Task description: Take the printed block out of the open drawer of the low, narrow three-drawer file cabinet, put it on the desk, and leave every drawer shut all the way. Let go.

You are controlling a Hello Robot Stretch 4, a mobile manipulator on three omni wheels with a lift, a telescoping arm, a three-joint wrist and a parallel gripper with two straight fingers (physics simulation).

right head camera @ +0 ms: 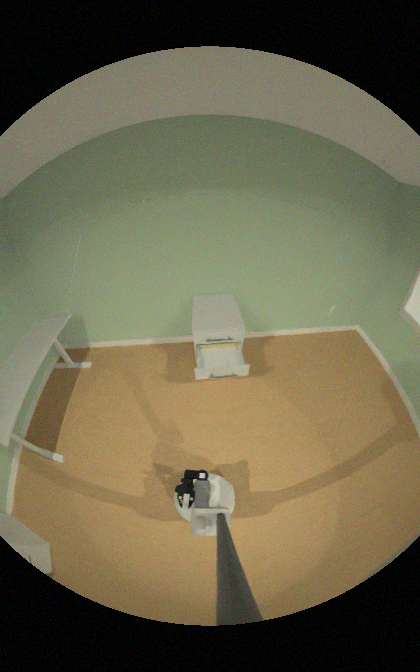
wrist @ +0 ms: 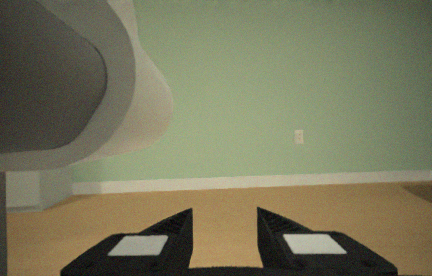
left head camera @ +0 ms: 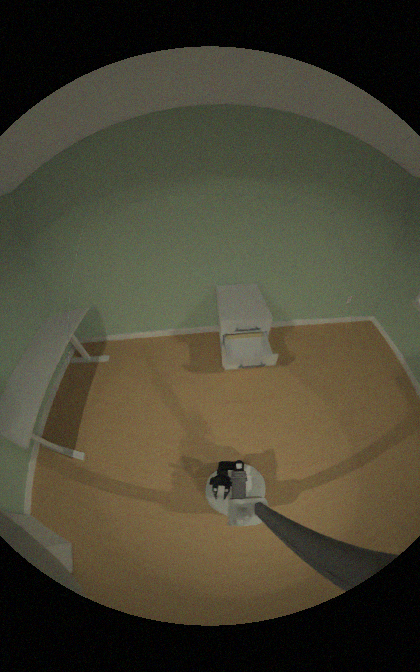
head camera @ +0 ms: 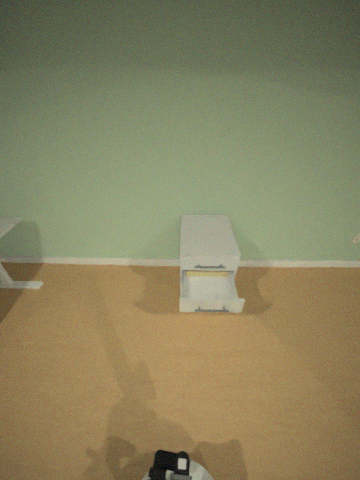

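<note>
The low, narrow white file cabinet [head camera: 207, 237] [left head camera: 244, 305] [right head camera: 217, 315] stands against the green wall ahead. Its top drawer is shut. The drawer [head camera: 211, 304] [left head camera: 250, 361] [right head camera: 221, 372] below that is pulled out and hides the front beneath it. A yellowish strip shows across the back of its opening. I cannot make out the printed block. The white desk [head camera: 7, 226] [left head camera: 45, 365] [right head camera: 25, 370] stands to the left. My gripper [wrist: 224, 227] [left head camera: 220, 495] [right head camera: 186, 504] is open and empty, over my base, far from cabinet and desk.
Another pale cabinet [left head camera: 50, 542] [right head camera: 30, 545] shows at the lower left. A white object [right head camera: 414, 305] shows at the right edge of the right head view. A wall outlet [wrist: 299, 137] [head camera: 356, 238] and white skirting board [wrist: 225, 182] are on the wall.
</note>
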